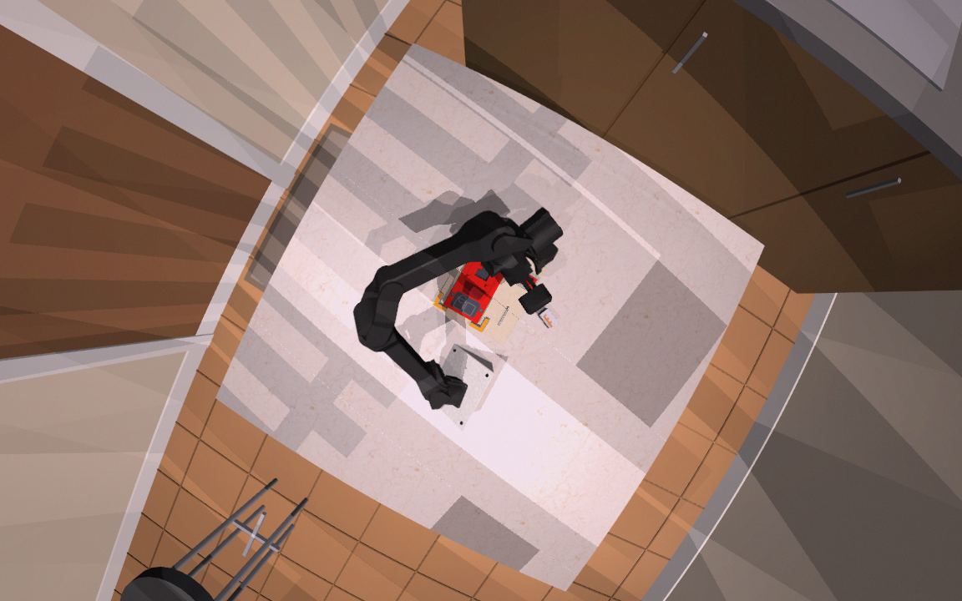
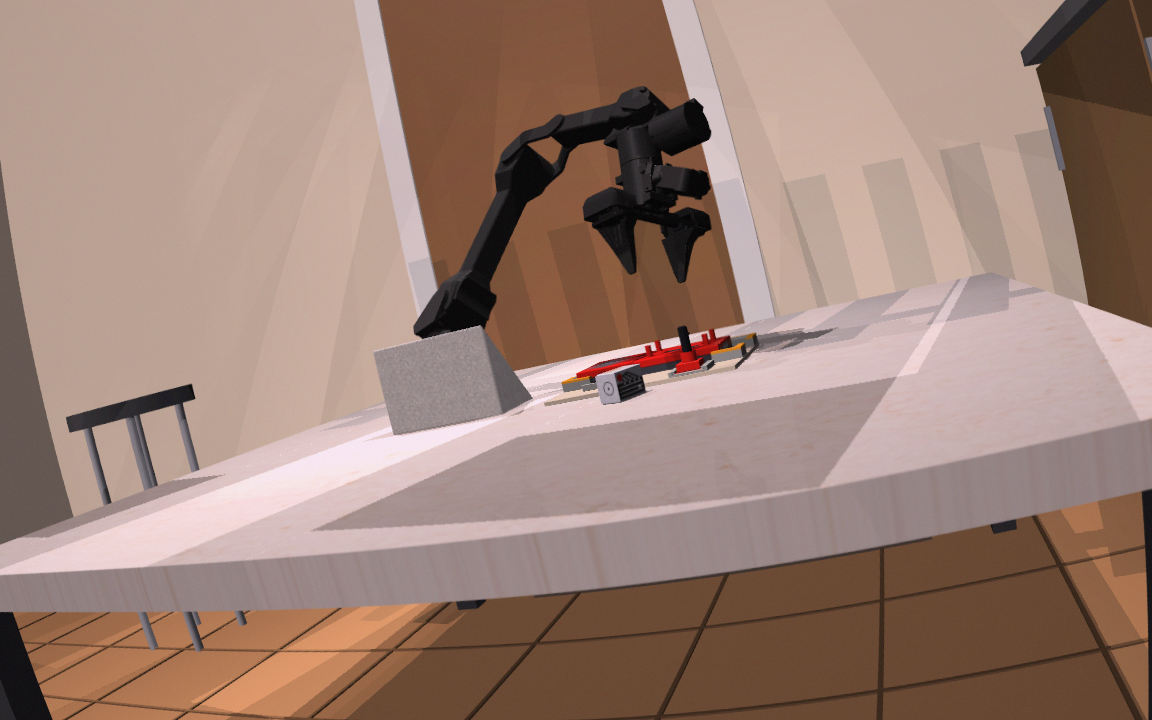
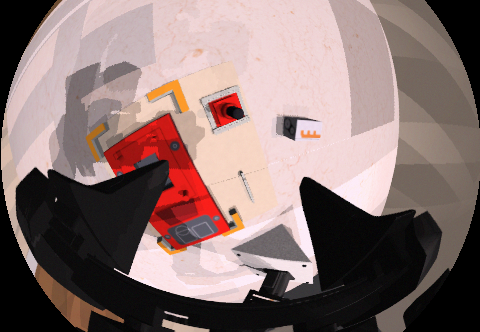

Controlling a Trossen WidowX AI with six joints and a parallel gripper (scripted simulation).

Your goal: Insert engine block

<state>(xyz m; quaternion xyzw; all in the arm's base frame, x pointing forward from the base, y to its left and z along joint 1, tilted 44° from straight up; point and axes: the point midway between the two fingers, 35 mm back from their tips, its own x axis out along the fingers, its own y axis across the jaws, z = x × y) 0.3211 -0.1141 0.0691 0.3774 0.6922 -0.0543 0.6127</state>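
Right now the engine block is 12 cm to the right of my gripper tip, 11 cm below it and 6 cm behind it.
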